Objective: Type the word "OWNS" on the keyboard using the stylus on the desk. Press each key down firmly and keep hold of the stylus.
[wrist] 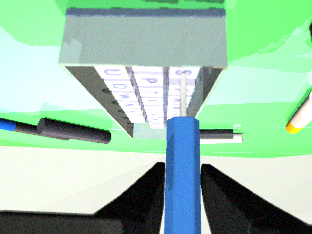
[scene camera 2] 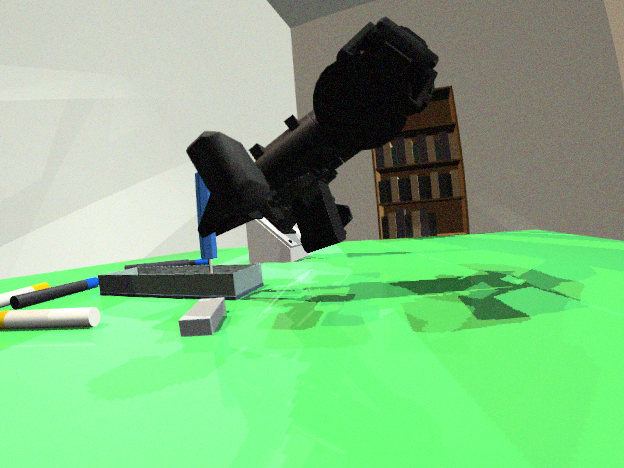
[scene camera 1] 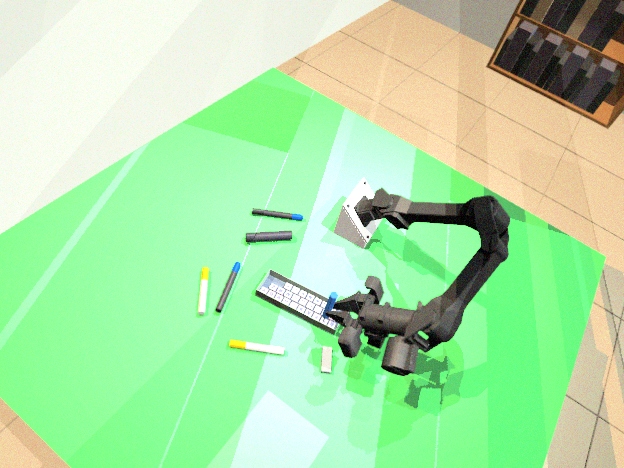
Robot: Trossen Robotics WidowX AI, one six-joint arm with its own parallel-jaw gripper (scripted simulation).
Labels:
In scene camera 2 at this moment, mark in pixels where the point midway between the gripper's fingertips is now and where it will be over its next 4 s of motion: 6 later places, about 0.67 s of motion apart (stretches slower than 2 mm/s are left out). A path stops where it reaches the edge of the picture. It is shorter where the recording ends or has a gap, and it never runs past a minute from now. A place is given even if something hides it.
The gripper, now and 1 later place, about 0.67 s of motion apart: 206, 233; 204, 199

